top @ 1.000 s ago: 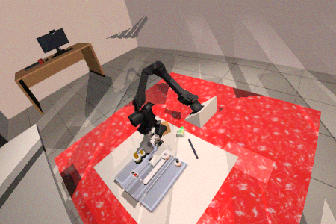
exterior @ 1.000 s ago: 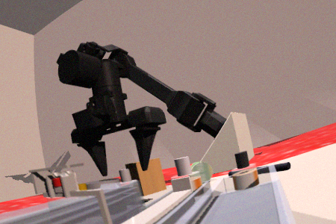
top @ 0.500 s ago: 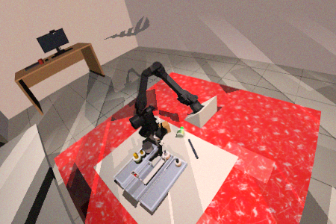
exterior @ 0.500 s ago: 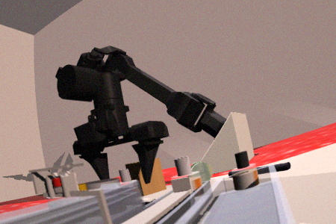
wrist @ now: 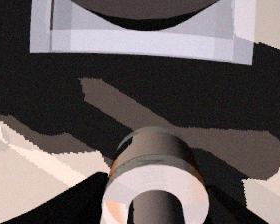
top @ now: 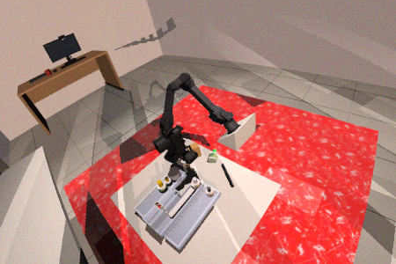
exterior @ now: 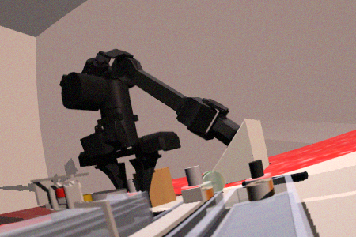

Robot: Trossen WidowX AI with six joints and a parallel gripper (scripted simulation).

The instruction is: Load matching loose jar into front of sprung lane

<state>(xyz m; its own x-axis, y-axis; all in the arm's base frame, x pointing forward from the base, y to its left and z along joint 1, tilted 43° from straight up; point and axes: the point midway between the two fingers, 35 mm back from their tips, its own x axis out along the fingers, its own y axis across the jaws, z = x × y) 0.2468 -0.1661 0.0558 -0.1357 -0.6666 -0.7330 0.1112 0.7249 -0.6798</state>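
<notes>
The tan box is 8 cm behind my gripper tip and 1 cm above it. The rest, counted from my gripper tip: black pen 4 cm behind, 23 cm to the left, 2 cm below; then grey rack 23 cm ahead, 11 cm to the left, 1 cm below.
</notes>
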